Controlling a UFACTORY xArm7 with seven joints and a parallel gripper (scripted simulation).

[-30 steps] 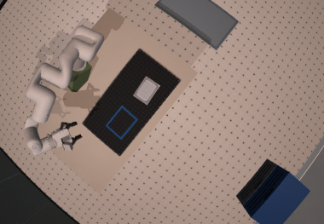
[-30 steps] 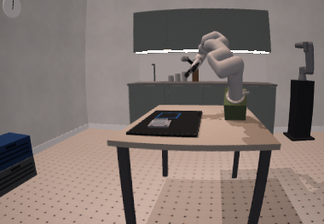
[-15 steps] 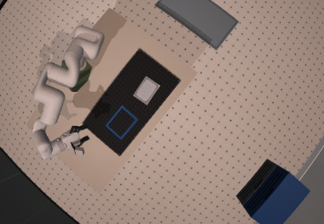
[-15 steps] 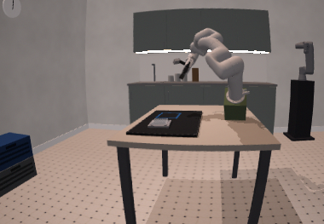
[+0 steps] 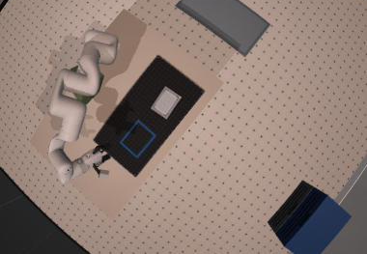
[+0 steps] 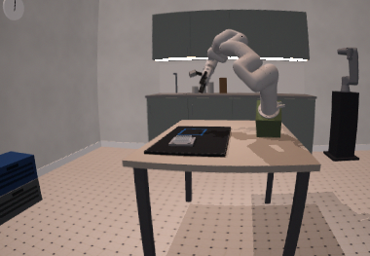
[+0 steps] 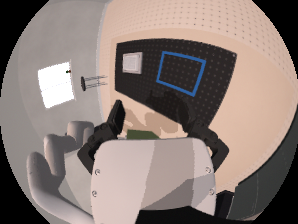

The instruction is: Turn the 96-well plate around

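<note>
The white 96-well plate is 37 cm to the left of my hand, 26 cm below it and 6 cm ahead of it. Also, from my hand: grey plate nest N1: 37 cm to the left, 27 cm below, 6 cm ahead.
</note>
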